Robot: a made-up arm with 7 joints.
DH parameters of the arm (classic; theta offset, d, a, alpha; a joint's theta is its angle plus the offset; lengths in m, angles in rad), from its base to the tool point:
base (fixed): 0 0.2 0 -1.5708
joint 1: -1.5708 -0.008 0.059 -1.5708
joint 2: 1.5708 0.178 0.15 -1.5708
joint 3: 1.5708 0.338 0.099 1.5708
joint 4: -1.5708 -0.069 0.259 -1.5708
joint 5: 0 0.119 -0.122 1.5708
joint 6: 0 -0.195 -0.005 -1.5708
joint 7: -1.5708 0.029 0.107 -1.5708
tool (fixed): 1.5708 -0.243 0 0
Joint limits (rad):
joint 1: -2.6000..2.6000
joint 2: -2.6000..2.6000
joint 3: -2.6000..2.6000
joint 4: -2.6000..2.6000
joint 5: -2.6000..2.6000
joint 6: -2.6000..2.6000
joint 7: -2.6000..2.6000
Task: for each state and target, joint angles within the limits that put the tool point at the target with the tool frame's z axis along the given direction. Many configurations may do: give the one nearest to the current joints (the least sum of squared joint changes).
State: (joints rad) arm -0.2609 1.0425 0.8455 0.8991 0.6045 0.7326 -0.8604
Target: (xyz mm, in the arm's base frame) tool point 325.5 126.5 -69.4 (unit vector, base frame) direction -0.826 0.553 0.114
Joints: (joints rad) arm -0.1586 0.7447 0.7681 1.2574 0.6912 0.7028 -0.7210
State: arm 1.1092 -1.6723 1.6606 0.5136 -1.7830 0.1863 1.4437
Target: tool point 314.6 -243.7 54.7 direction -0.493 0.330 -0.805
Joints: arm 0.7152 -2.3151 1.8814 0.4886 -1.6834 -0.1650 1.6922
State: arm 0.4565 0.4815 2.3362 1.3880 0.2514 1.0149 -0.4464
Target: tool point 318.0 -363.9 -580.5 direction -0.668 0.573 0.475
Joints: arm 0.7402 0.1297 2.5429 1.7106 -0.5316 0.8907 -1.2820
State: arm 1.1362 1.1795 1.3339 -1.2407 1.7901 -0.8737 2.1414
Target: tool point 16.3 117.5 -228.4 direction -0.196 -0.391 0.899
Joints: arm 0.6770 0.4498 0.9383 -1.7785 1.6326 -0.7843 2.6000
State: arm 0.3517 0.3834 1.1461 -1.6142 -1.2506 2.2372 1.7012
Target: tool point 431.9 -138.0 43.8 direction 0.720 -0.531 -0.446
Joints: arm 0.0052 0.0687 1.1404 -1.9826 -1.1061 2.1036 1.6249
